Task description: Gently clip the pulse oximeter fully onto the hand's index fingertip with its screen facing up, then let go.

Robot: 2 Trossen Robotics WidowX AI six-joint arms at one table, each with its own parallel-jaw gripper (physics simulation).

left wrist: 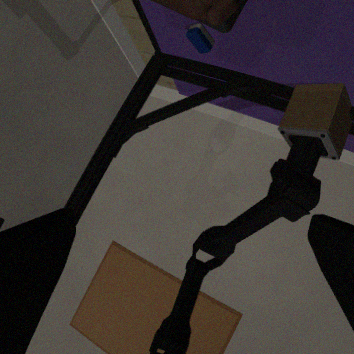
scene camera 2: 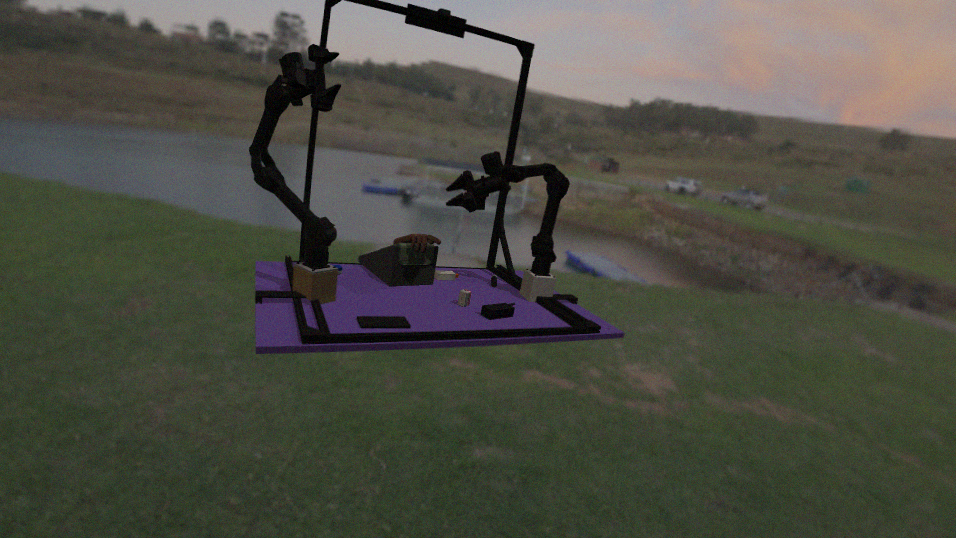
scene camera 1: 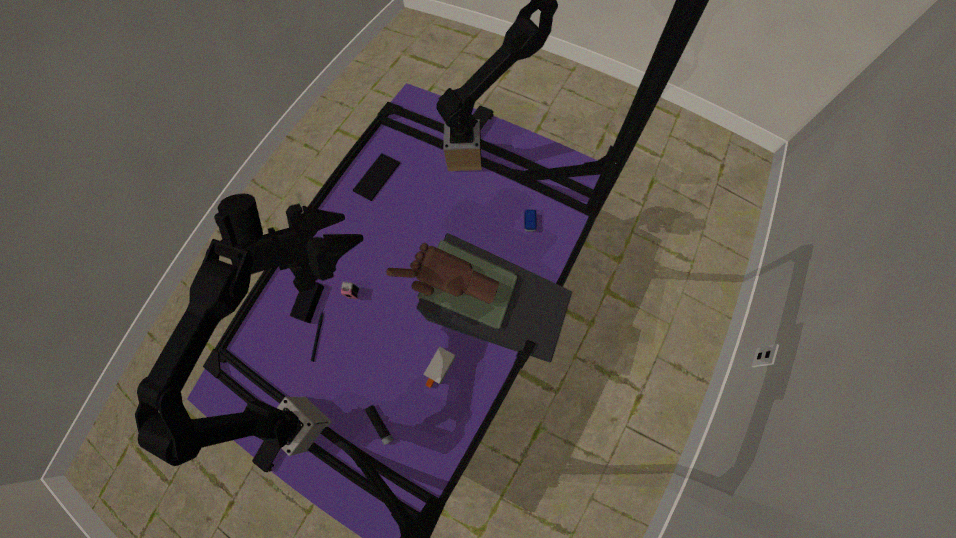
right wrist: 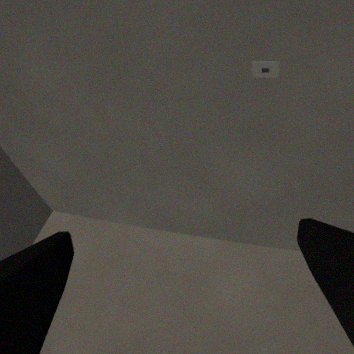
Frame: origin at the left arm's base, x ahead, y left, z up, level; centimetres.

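Seen in the pictures: left gripper, between the fingertips: (left wrist: 194, 223) (scene camera 2: 446, 197) (scene camera 1: 353, 226); right gripper, between the fingertips: (scene camera 2: 339, 68) (right wrist: 186, 236); left arm's base, origin of its link: (scene camera 2: 540, 273) (scene camera 1: 287, 426); right arm's base, origin of its link: (left wrist: 308, 144) (scene camera 2: 316, 265) (scene camera 1: 461, 133).
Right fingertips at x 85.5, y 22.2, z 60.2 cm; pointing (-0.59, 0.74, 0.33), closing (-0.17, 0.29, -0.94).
Observation:
Pixels of each thing's top centre, then the offset from my right fingertips to it.
- small pink-and-white pulse oximeter, centre of its top: (scene camera 1: 346, 287) (scene camera 2: 465, 290) dx -50.9, dy -9.9, dz -65.0 cm
- black box, centre of its top: (scene camera 1: 304, 299) (scene camera 2: 498, 306) dx -60.6, dy -1.1, dz -67.2 cm
- thin black stick, centre of its top: (scene camera 1: 316, 335) dx -66.0, dy -9.4, dz -69.8 cm
- white box, centre of its top: (scene camera 1: 437, 368) (scene camera 2: 447, 272) dx -52.6, dy -40.9, dz -67.9 cm
- black cylinder, centre of its top: (scene camera 1: 377, 425) dx -72.8, dy -37.6, dz -68.0 cm
- blue block, centre of its top: (left wrist: 196, 44) (scene camera 1: 530, 217) dx -6.4, dy -37.0, dz -67.5 cm
- flat black slab, centre of its top: (scene camera 2: 383, 321) (scene camera 1: 376, 175) dx -19.9, dy +9.0, dz -69.9 cm
The small pink-and-white pulse oximeter (scene camera 1: 348, 290) (scene camera 2: 464, 297) stands on the purple table, apart from the hand. Its screen cannot be made out. The brown hand (scene camera 1: 444, 271) (scene camera 2: 417, 239) lies on a green pad on the dark wedge (scene camera 1: 541, 311) (scene camera 2: 411, 275). Its index finger (scene camera 1: 399, 272) sticks out toward the left in scene camera 1, with nothing on it. My left gripper (scene camera 1: 352, 226) (scene camera 2: 448, 196) (left wrist: 194, 223) is open and empty, raised above the table and clear of the oximeter. My right gripper (scene camera 2: 338, 70) (right wrist: 186, 236) is open and empty, high up.
A black box (scene camera 1: 306, 303) (scene camera 2: 497, 310) and a thin black stick (scene camera 1: 317, 336) lie near the oximeter. A white box (scene camera 1: 439, 365) (scene camera 2: 445, 275), a black cylinder (scene camera 1: 377, 424), a blue block (scene camera 1: 530, 219) (left wrist: 199, 38) and a flat black slab (scene camera 1: 376, 176) (scene camera 2: 383, 321) also lie on the table.

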